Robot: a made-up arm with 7 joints.
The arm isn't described. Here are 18 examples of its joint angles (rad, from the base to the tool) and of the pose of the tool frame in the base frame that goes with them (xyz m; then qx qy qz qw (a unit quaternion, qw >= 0)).
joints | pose
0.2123 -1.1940 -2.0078 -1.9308 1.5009 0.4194 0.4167 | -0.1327 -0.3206 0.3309 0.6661 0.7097 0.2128 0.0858
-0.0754 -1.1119 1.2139 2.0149 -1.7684 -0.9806 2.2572 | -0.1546 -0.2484 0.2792 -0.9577 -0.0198 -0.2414 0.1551
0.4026 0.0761 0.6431 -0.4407 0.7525 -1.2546 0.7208 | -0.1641 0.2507 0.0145 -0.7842 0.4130 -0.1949 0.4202
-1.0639 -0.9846 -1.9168 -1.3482 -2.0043 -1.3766 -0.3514 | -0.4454 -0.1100 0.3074 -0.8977 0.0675 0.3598 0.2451
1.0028 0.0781 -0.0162 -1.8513 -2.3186 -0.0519 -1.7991 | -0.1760 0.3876 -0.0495 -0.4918 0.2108 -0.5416 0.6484
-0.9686 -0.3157 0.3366 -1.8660 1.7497 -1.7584 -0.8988 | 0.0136 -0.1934 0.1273 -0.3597 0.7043 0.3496 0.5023
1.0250 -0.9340 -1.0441 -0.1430 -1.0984 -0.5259 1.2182 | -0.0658 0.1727 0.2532 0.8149 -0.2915 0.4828 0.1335
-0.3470 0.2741 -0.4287 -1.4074 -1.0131 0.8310 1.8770 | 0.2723 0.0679 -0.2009 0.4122 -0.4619 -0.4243 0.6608
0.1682 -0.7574 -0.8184 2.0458 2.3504 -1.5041 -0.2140 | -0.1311 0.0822 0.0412 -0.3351 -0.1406 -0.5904 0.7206
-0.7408 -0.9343 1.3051 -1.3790 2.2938 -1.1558 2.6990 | -0.3399 -0.1758 0.3527 0.3424 0.8601 0.3671 0.0913
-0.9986 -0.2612 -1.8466 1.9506 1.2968 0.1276 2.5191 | -0.1546 0.0251 0.1364 0.2656 0.8599 -0.3950 0.1843
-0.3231 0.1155 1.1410 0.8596 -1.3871 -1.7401 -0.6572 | 0.1202 0.0125 -0.1438 0.2448 -0.5318 0.7098 0.3918
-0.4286 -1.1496 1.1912 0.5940 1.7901 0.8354 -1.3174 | -0.2016 -0.2565 0.3378 -0.2295 0.8873 0.0170 0.3996
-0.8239 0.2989 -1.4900 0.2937 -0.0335 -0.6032 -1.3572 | 0.1159 0.0346 -0.0929 -0.6591 0.3782 0.6440 0.0883
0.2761 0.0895 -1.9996 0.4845 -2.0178 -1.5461 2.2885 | 0.0461 0.0912 0.0596 -0.6033 -0.6359 -0.4775 0.0600
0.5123 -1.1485 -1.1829 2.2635 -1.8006 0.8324 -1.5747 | -0.0658 0.1264 0.2672 0.9784 -0.1986 0.0128 0.0565
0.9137 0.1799 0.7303 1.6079 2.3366 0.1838 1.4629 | 0.0118 0.3957 -0.2231 -0.0443 -0.5866 0.7121 0.3833
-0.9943 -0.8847 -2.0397 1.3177 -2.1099 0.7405 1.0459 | -0.0500 -0.1656 0.1329 0.0141 -0.6309 -0.2866 0.7208
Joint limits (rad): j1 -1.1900..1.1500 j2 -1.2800..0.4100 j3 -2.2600..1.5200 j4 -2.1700..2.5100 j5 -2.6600..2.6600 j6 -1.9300..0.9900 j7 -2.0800..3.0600
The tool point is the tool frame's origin. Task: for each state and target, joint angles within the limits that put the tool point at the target. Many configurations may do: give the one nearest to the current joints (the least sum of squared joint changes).
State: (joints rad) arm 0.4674 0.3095 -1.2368 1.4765 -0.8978 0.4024 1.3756
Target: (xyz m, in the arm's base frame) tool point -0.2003 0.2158 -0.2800
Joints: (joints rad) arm 0.3874 0.3411 -1.2314 1.9098 -0.9524 -0.0471 1.2845
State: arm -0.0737 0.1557 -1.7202 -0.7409 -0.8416 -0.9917 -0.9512
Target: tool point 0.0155 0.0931 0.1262
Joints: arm -0.0545 -0.3830 -1.4960 -0.6228 -1.0612 -1.3854 -0.7768
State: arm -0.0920 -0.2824 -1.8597 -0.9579 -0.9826 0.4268 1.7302
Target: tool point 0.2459 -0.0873 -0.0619
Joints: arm -0.1060 -0.2136 -1.8205 -0.9037 -0.9630 0.5763 1.6546
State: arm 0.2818 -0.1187 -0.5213 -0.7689 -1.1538 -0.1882 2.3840
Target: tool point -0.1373 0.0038 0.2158
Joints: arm -0.1738 -0.8640 -0.1142 -0.7839 -1.3703 -0.3358 2.0119
